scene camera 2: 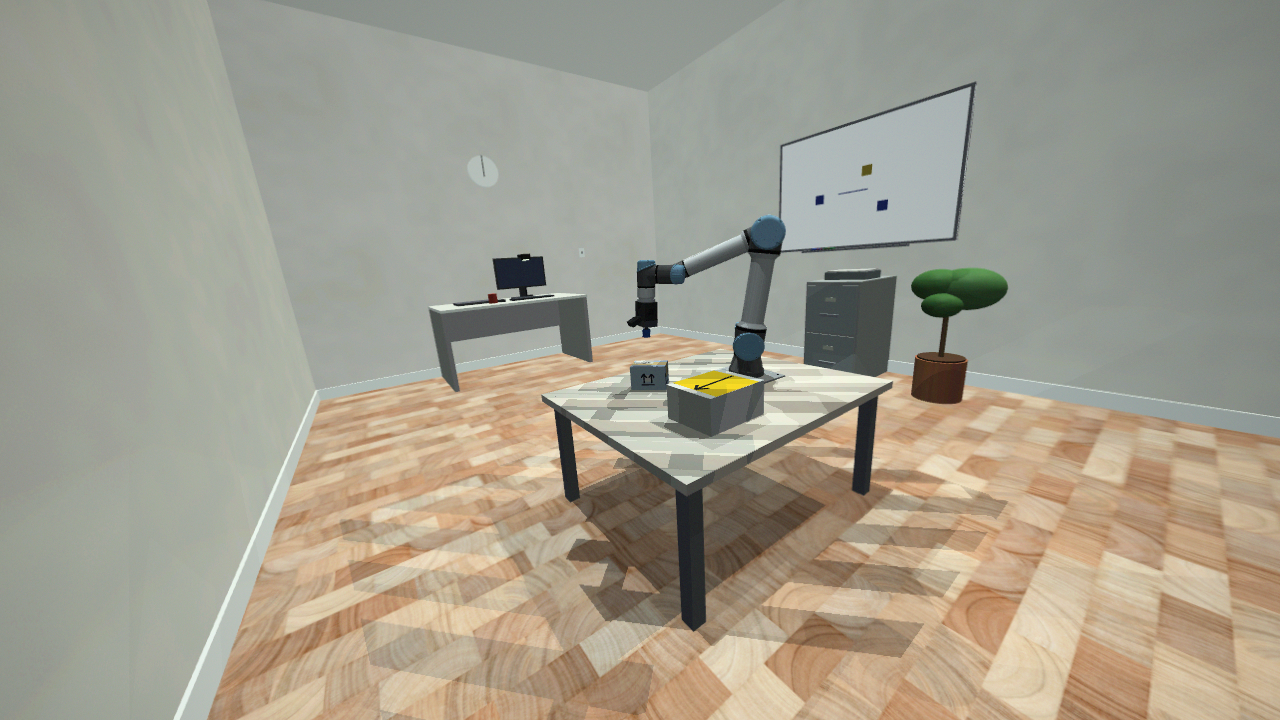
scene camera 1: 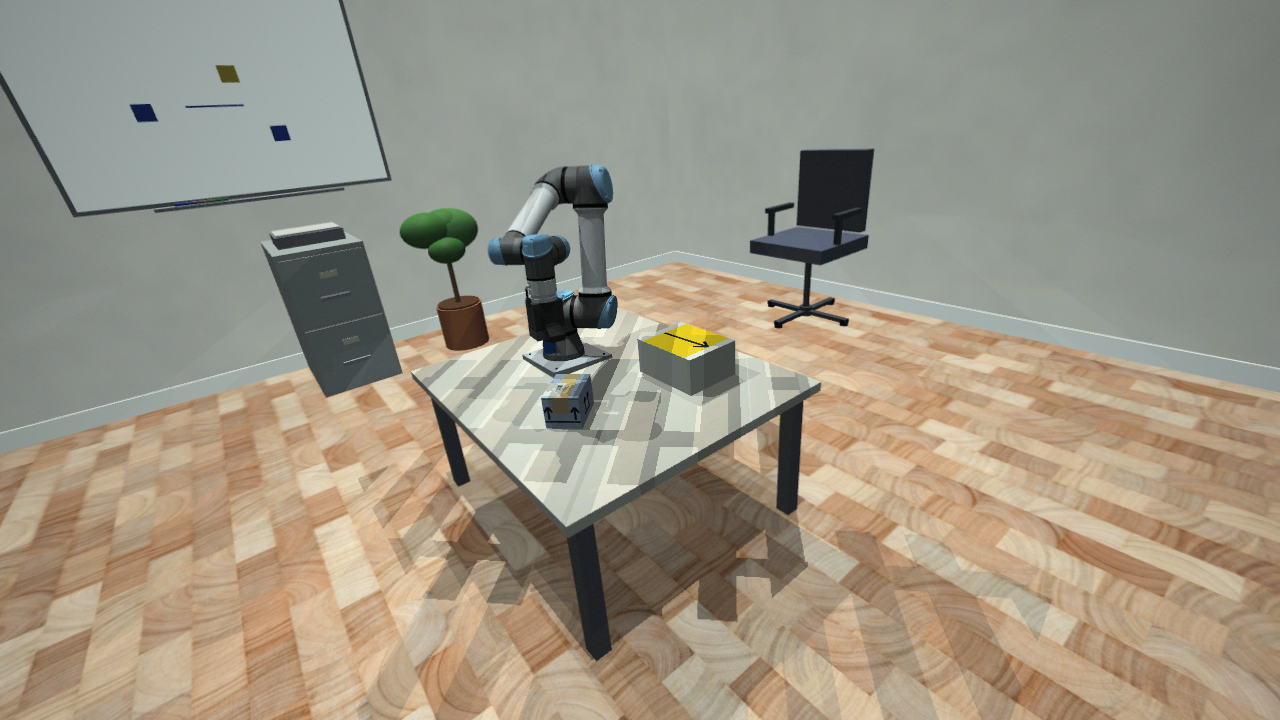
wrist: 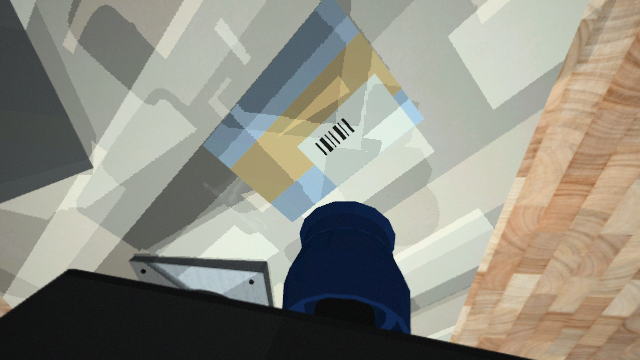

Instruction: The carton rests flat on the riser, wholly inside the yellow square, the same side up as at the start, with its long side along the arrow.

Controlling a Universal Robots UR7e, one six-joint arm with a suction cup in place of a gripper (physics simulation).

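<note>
The carton [scene camera 1: 566, 410] [scene camera 2: 648, 377] [wrist: 280, 150] is light blue with tan tape, a white barcode label on top and upright arrows on its side. It sits flat on the table [scene camera 1: 572, 501] [scene camera 2: 689, 465], beside the riser and apart from it. The grey riser [scene camera 1: 666, 365] [scene camera 2: 707, 414] [wrist: 35, 115] bears the yellow square [scene camera 1: 684, 351] [scene camera 2: 735, 385] with a black arrow; the carton is off it. My gripper [scene camera 1: 548, 348] [scene camera 2: 645, 333] [wrist: 347, 215], a dark blue suction cup, points down with nothing on it. It hangs above table height, clear of the carton, towards the arm's base side.
The arm's base plate [scene camera 1: 537, 360] [wrist: 225, 277] is bolted to the table behind the carton. The riser stands to the right of the base in scene camera 1. A filing cabinet [scene camera 1: 335, 313] [scene camera 2: 848, 322], a potted plant [scene camera 1: 461, 322] [scene camera 2: 939, 376] and an office chair [scene camera 1: 810, 243] stand on the floor away from the table.
</note>
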